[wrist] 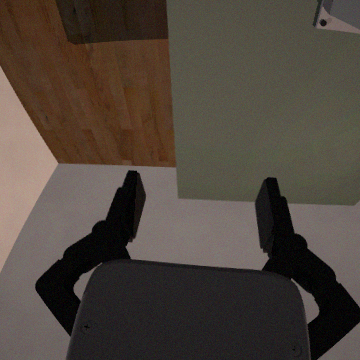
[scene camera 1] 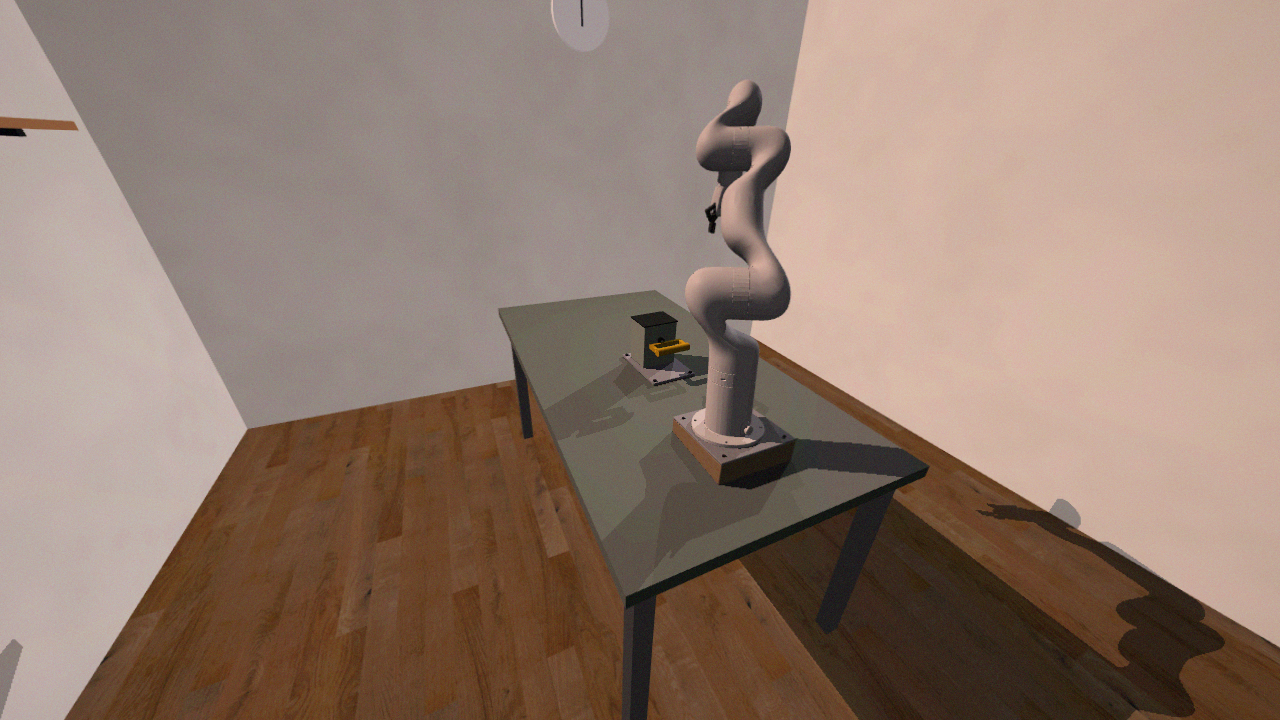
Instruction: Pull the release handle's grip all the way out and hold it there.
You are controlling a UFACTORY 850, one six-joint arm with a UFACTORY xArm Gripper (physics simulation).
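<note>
The release handle's yellow grip (scene camera 1: 669, 347) sticks out from the side of a grey-green box with a black top (scene camera 1: 654, 318), on the side toward the robot's base. The box stands on a pale base plate (scene camera 1: 673, 377) (wrist: 342, 25) on the table; a corner of that plate shows at the top right in the wrist view. The grip does not show in the wrist view. How far the grip is out is too small to tell. My gripper (scene camera 1: 711, 230) (wrist: 199, 185) is open and empty, high above the table and well apart from the grip.
The green table (scene camera 1: 572, 358) (wrist: 250, 125) carries the box and the robot's mounting block (scene camera 1: 756, 460). The arm (scene camera 1: 740, 286) rises between the scene camera and the table's right edge. A wall (scene camera 1: 358, 179) stands behind the table's far end.
</note>
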